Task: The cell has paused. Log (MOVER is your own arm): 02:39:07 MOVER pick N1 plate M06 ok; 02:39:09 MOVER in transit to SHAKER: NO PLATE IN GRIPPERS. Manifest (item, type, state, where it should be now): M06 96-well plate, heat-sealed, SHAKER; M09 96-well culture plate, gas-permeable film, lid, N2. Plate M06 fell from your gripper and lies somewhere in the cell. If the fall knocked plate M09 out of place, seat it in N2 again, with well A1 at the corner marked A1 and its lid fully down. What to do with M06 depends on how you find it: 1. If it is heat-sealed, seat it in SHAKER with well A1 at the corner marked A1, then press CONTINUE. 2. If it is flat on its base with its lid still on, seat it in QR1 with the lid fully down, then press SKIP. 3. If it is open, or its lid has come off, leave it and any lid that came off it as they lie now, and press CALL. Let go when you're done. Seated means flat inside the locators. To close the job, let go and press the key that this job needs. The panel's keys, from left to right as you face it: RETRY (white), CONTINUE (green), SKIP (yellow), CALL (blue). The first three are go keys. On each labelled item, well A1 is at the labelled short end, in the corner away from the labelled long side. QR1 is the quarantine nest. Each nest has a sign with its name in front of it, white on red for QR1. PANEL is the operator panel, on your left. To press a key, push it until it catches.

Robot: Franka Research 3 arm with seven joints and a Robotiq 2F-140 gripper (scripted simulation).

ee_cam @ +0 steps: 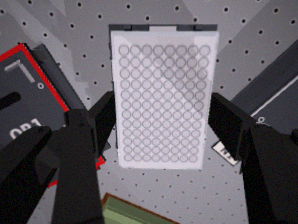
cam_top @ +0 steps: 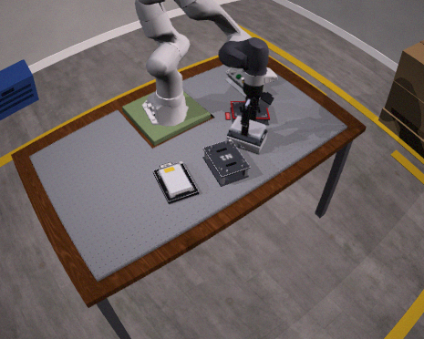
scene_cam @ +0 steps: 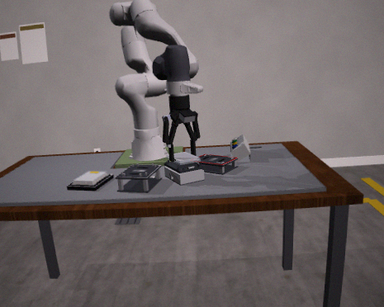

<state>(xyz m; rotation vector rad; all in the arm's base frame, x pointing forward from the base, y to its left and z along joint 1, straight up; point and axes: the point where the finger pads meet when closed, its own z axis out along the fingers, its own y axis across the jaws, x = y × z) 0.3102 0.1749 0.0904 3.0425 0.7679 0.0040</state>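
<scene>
My gripper is now 2 cm above the heat-sealed plate. The rest, counted from my hand: blue call key: 22 cm behind, 22 cm to the left, 4 cm below; yellow skip key: 27 cm behind, 22 cm to the left, 4 cm below; dark nest N1: 6 cm ahead, 16 cm to the right, 5 cm below.
</scene>
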